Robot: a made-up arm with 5 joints. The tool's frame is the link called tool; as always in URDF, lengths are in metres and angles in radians. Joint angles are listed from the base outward.
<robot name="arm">
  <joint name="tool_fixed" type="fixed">
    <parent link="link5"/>
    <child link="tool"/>
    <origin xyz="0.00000 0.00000 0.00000" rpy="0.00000 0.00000 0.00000"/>
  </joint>
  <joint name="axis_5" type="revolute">
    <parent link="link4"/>
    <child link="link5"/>
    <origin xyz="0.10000 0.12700 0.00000" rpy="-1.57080 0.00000 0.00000"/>
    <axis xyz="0 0 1"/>
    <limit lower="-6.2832" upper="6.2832"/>
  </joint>
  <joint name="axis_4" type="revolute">
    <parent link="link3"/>
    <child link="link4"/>
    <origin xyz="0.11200 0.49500 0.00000" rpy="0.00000 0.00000 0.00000"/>
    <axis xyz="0 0 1"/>
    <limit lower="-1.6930" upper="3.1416"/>
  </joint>
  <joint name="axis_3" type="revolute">
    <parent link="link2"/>
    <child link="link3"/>
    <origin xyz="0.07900 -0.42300 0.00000" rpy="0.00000 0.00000 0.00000"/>
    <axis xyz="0 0 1"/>
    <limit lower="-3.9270" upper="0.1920"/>
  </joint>
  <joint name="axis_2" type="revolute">
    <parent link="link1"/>
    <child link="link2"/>
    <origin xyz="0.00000 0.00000 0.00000" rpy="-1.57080 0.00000 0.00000"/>
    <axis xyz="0 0 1"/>
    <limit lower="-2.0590" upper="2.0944"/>
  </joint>
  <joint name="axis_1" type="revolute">
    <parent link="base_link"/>
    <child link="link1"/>
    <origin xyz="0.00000 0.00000 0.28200" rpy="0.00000 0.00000 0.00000"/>
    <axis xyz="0 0 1"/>
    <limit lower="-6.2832" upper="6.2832"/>
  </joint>
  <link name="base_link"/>
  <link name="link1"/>
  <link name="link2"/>
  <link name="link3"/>
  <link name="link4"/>
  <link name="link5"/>
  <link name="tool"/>
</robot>
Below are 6 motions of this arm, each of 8 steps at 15 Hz.
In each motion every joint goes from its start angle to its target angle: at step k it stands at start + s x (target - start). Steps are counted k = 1, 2, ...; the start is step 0. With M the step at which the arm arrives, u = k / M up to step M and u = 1 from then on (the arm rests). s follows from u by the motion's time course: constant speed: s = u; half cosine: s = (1 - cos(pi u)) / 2; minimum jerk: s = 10 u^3 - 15 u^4 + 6 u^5.
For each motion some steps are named. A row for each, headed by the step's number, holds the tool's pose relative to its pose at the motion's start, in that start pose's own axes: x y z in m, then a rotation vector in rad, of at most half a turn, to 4 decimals.
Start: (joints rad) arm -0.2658 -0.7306 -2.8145 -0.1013 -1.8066
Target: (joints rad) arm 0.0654 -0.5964 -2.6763 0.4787 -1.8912
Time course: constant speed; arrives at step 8
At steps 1, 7, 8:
1: -0.0167 -0.0441 0.0117 0.1078 0.0079 0.0267
7: -0.0515 -0.3208 0.0247 0.7225 0.1617 0.2234
8: -0.0456 -0.3650 0.0178 0.8176 0.2056 0.2608

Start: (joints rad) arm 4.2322 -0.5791 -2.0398 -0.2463 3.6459
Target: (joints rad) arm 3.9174 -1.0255 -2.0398 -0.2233 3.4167
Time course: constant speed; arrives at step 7
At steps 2, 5, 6, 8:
2: -0.0953 0.0738 -0.0521 -0.0378 -0.1165 -0.1533
5: -0.1988 0.2101 -0.1555 -0.0982 -0.2874 -0.3864
6: -0.2213 0.2604 -0.1957 -0.1196 -0.3436 -0.4644
8: -0.2374 0.3121 -0.2385 -0.1417 -0.3995 -0.5423

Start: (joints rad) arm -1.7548 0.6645 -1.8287 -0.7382 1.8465
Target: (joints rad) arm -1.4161 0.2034 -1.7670 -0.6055 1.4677
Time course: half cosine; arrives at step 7
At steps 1, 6, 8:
1: -0.0199 -0.0147 -0.0004 0.0086 -0.0187 -0.0132
6: -0.3215 -0.2993 -0.1099 0.2227 -0.3125 -0.2128
8: -0.3335 -0.3155 -0.1206 0.2372 -0.3256 -0.2214

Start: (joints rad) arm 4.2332 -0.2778 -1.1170 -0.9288 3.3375
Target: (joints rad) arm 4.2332 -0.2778 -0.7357 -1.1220 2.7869
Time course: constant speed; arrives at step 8
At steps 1, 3, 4, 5, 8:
1: 0.0206 -0.0041 -0.0138 0.0038 0.0232 -0.0688
3: 0.0597 -0.0118 -0.0441 0.0065 0.0704 -0.2064
4: 0.0780 -0.0155 -0.0606 0.0055 0.0942 -0.2751
5: 0.0956 -0.0190 -0.0778 0.0028 0.1181 -0.3437
8: 0.1428 -0.0283 -0.1338 -0.0151 0.1899 -0.5490

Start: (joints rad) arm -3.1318 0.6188 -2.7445 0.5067 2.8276
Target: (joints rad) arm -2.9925 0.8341 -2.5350 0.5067 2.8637
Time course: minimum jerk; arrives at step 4
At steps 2, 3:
2: 0.1257 0.1074 0.1074 -0.1302 0.1816 0.0139
3: 0.2345 0.2048 0.1674 -0.2305 0.3271 0.0141

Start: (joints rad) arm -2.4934 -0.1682 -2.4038 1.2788 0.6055
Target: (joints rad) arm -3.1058 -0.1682 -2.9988 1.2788 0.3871
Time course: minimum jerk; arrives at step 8
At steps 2, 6, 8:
2: 0.0178 0.0105 -0.0382 -0.0165 0.0854 -0.0071
6: 0.0014 0.0058 -0.3323 -0.2330 0.7253 -0.1802
8: -0.0189 -0.0065 -0.3628 -0.2725 0.8041 -0.2175

